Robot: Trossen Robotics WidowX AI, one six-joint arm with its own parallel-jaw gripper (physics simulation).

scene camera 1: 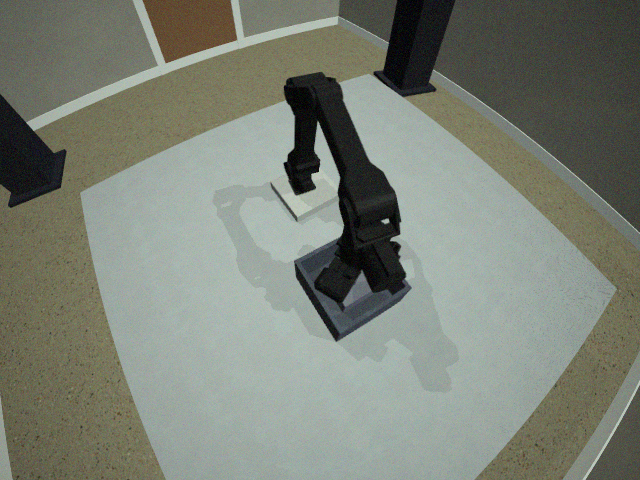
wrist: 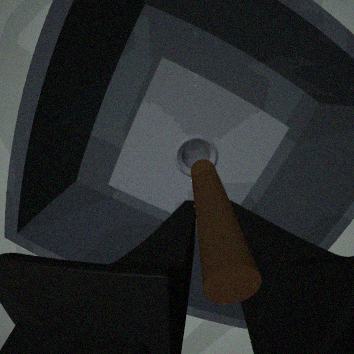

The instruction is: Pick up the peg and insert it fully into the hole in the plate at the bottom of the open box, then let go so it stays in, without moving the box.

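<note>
The brown peg is held between the fingers of my black gripper, which is shut on it. In the wrist view the peg's far tip overlaps the near edge of the round hole. How far the tip is above the hole or into it, I cannot tell. The hole lies in the light grey plate at the bottom of the open dark grey box. The gripper reaches down into the box. The peg does not show in the scene view, and the fingers cover part of the plate there.
The box walls stand around the gripper on all sides. The arm's base stands on a white square slab behind the box. Dark pillars stand beyond the pale mat, at the back right and the left.
</note>
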